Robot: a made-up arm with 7 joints.
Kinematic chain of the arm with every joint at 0, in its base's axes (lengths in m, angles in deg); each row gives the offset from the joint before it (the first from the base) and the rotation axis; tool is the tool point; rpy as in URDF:
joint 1: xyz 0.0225 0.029 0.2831 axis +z
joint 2: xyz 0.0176 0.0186 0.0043 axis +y
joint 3: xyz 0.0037 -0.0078 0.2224 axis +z
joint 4: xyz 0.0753 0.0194 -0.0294 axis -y
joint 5: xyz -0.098 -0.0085 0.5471 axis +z
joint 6: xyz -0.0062 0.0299 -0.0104 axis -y
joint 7: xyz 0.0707 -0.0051 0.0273 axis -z
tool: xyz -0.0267 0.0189 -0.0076 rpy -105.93 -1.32 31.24
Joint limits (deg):
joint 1: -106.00..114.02
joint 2: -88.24..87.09
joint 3: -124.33..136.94
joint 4: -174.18..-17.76
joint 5: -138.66..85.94
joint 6: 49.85..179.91
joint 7: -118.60..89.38
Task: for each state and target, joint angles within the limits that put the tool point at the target. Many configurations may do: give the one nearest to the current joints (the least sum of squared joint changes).
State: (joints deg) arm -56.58 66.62 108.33 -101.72 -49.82 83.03 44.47
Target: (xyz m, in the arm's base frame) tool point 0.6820 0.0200 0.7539
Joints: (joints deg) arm -55.72 64.93 110.88 -64.13 -43.10 85.38 55.95
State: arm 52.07 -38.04 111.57 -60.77 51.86 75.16 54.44
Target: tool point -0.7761 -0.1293 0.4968
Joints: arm 39.32 -65.34 104.22 -42.67 60.00 82.12 89.38
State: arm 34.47 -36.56 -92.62 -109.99 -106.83 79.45 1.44
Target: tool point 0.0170 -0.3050 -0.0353
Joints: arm 16.97 -2.04 -115.23 -156.25 -111.45 87.10 -3.34
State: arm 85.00 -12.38 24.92 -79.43 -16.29 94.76 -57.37
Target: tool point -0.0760 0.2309 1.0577
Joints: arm 80.78 -19.58 12.97 -48.26 -13.83 90.53 -69.13
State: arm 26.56 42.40 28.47 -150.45 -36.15 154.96 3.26
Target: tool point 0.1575 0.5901 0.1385
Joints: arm 28.45 15.34 38.95 -128.35 -34.93 159.54 2.92
